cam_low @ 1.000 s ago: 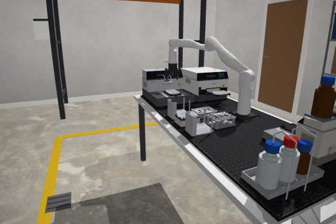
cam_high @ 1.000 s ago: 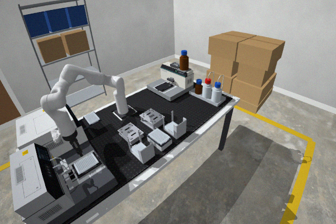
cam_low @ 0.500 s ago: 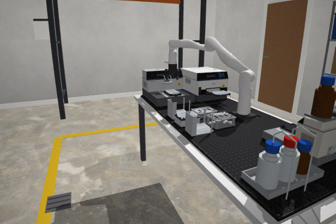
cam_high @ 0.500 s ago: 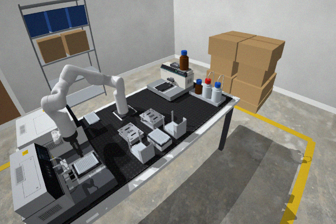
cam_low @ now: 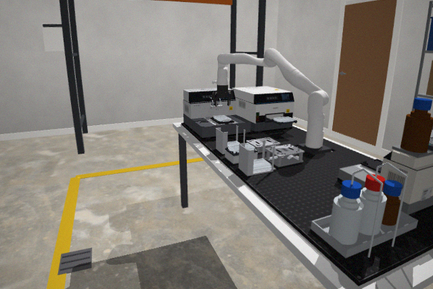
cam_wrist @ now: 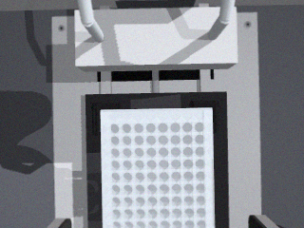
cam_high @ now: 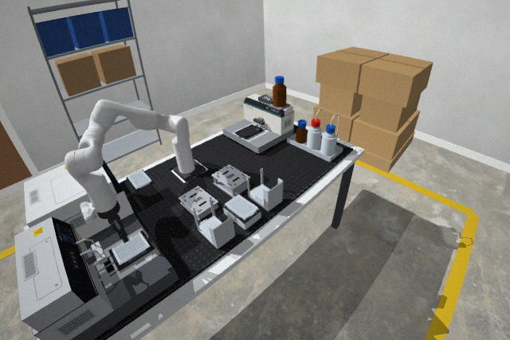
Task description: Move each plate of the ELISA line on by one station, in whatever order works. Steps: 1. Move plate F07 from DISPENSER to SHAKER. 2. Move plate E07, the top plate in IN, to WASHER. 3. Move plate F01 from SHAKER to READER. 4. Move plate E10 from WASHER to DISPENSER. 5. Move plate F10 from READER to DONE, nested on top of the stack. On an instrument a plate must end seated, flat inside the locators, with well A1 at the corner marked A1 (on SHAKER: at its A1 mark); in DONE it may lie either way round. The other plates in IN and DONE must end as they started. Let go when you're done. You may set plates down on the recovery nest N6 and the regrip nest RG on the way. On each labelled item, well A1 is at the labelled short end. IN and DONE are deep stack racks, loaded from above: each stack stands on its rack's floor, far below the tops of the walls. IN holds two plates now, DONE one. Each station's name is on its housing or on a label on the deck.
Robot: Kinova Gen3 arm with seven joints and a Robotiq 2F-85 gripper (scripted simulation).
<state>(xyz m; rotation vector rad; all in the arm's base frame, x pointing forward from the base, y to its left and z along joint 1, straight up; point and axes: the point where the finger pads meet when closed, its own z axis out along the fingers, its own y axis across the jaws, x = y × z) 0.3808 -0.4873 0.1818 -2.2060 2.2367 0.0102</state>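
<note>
The washer stage lies 10 cm below my hand. From my hand the other things lie so: dispenser deck 35 cm behind, 97 cm to the left, 17 cm below; brown bottle 24 cm behind, 113 cm to the left, 9 cm above; dispenser stage 35 cm behind, 96 cm to the left, 13 cm below.
</note>
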